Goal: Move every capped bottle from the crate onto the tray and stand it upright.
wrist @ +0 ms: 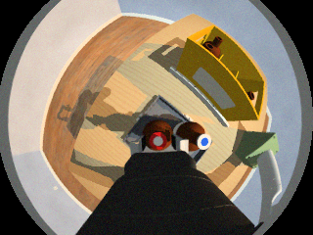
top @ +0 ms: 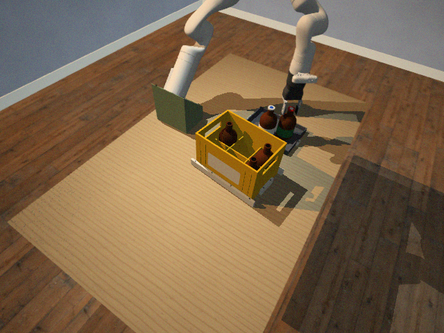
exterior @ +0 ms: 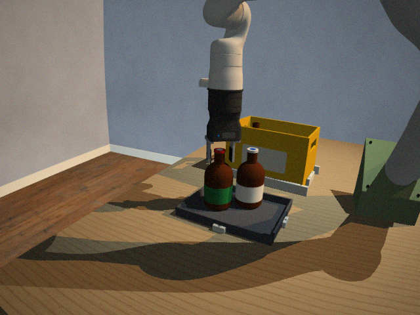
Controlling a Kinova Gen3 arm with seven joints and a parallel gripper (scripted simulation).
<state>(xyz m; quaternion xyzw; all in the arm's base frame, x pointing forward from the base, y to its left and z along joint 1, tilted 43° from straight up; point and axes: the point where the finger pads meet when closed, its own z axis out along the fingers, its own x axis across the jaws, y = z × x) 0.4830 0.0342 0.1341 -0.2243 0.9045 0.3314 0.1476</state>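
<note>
The white-label bottle is 7 cm behind my hand, 6 cm below it and 4 cm to the right of it. From my hand the other things lie so: yellow crate: 28 cm to the right, 11 cm behind, 6 cm below; then dark tray: 14 cm below, 5 cm behind, 1 cm to the left.
</note>
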